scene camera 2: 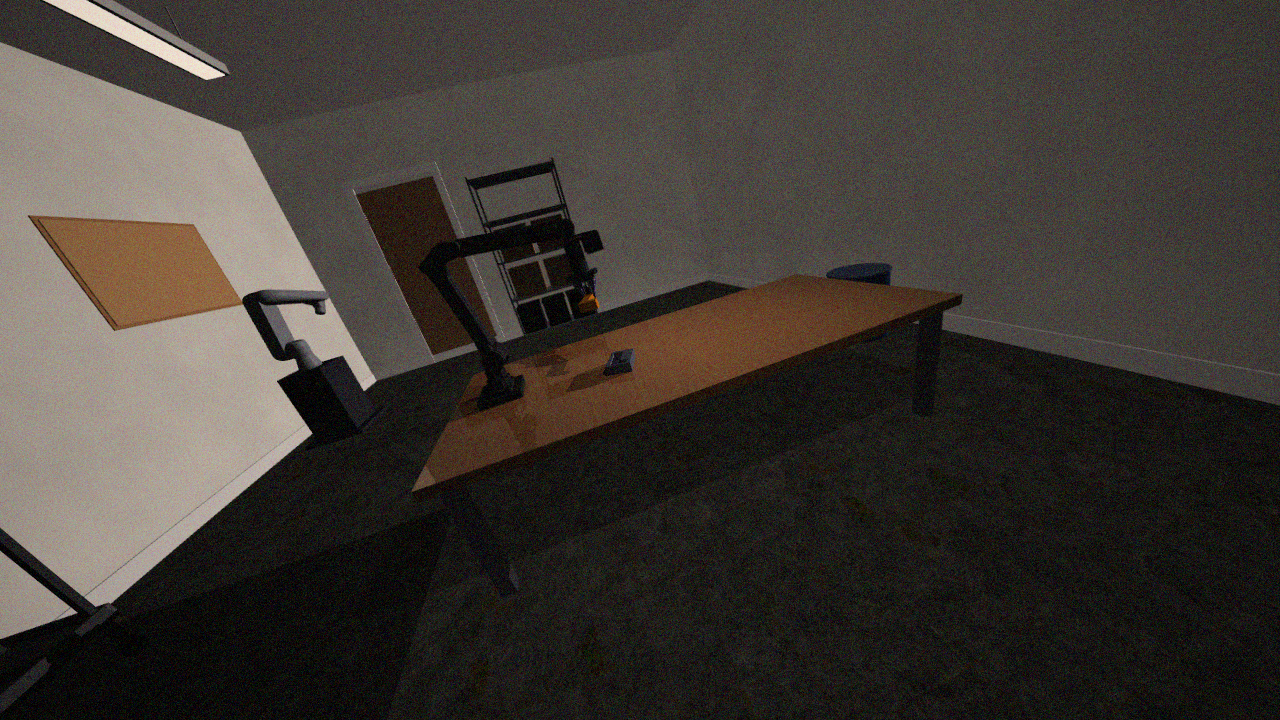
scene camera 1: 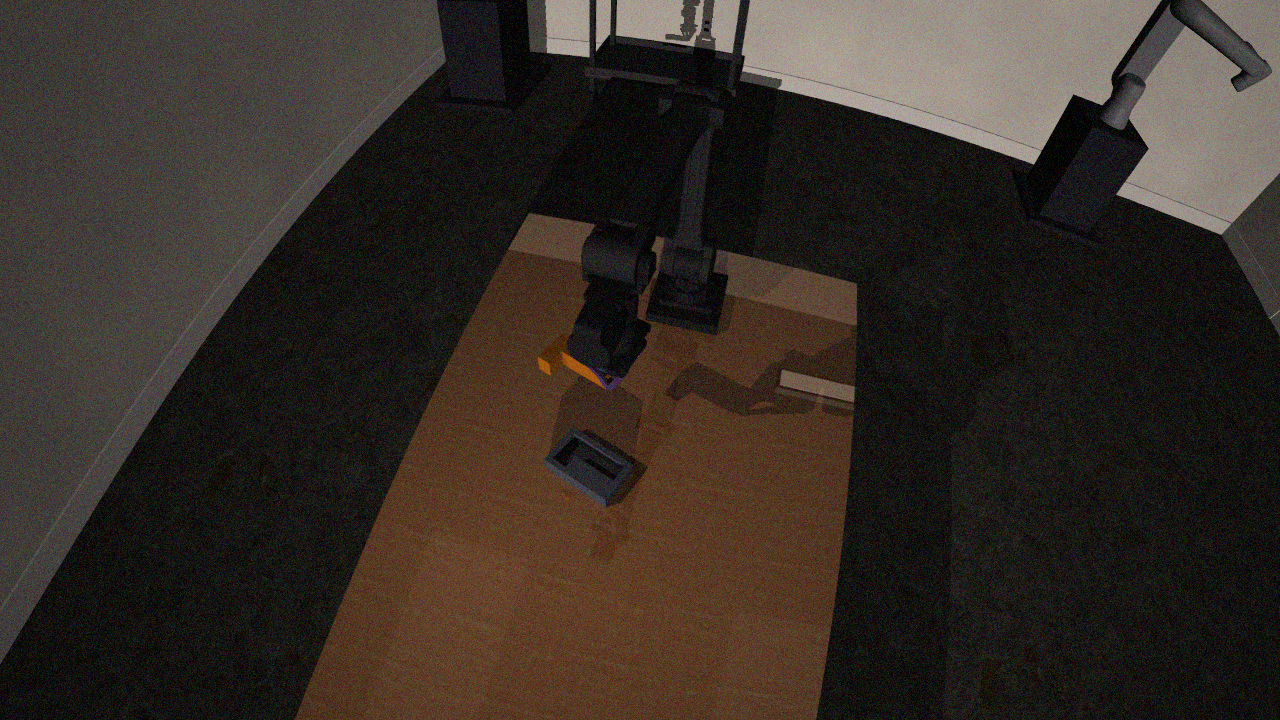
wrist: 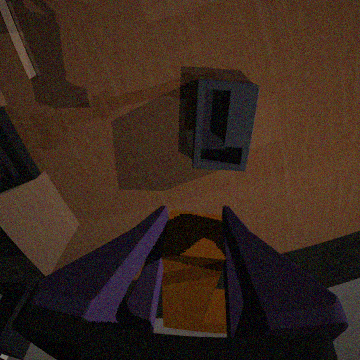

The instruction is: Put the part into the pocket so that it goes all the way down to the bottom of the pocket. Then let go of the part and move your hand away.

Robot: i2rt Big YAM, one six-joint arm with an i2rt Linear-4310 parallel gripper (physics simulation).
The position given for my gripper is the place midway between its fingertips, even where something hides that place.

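I see my gripper [scene camera 1: 613,381], and in the wrist view I see my gripper [wrist: 194,214] as well. My gripper carries an orange L-shaped block [scene camera 1: 556,354], and the orange L-shaped block touches nothing else. The wrist view also shows me the orange L-shaped block [wrist: 192,255]. There is a grey-blue pocket block [wrist: 225,110] too.
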